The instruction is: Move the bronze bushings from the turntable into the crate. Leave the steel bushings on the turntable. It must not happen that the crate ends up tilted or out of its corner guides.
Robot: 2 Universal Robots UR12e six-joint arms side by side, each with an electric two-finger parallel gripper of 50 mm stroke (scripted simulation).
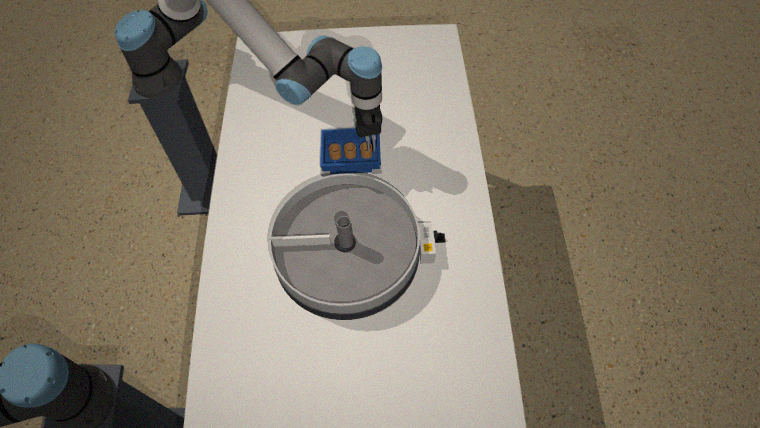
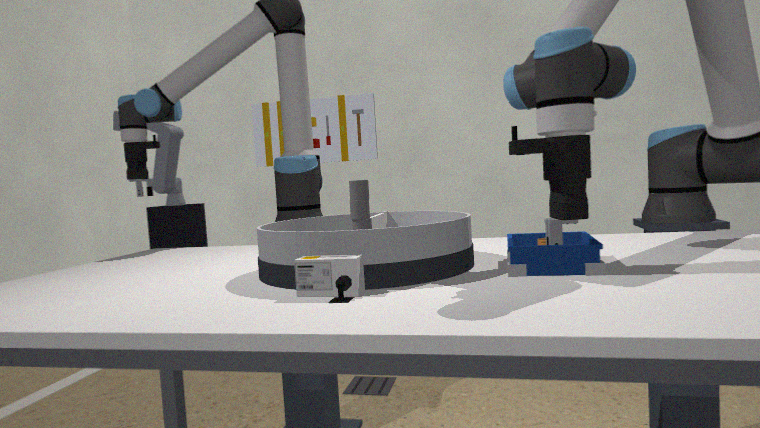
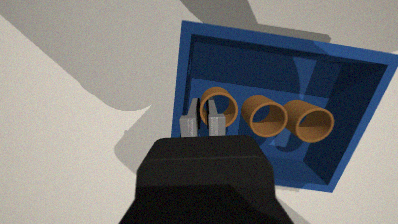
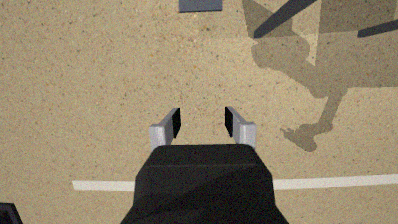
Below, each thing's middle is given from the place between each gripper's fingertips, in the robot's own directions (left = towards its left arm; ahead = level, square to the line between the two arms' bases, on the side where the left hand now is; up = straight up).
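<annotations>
From the blue crate (image 2: 541, 260), my left hand is 20 mm above it and 60 mm past it.
</annotations>
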